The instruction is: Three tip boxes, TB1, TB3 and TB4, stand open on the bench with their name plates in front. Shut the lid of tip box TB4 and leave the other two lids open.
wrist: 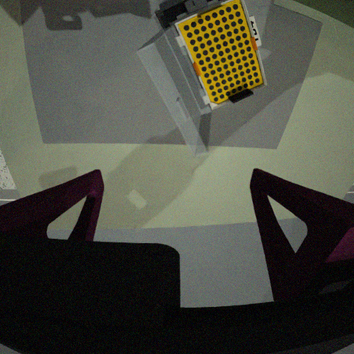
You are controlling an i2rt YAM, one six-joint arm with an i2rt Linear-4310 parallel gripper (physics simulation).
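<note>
Tip box TB4 [225,55] stands open at the upper right of the wrist view, turned at an angle, with its yellow, hole-dotted top showing. Its name plate [254,31] shows in part along its right side, and its lettering is hard to read. The clear, see-through lid [167,90] is open and stands out from the box's left side, its outer edge running down toward the middle of the view. My gripper [176,177] is open and empty, its dark red fingertips wide apart below the lid and box. TB1 and TB3 cannot be made out.
A grey mat [75,100] lies under the box on a pale green surface [230,195]. Dark shadows fall across the top left and the middle. A dark green object [337,7] shows at the top right corner. A speckled light area [5,172] shows at the left edge.
</note>
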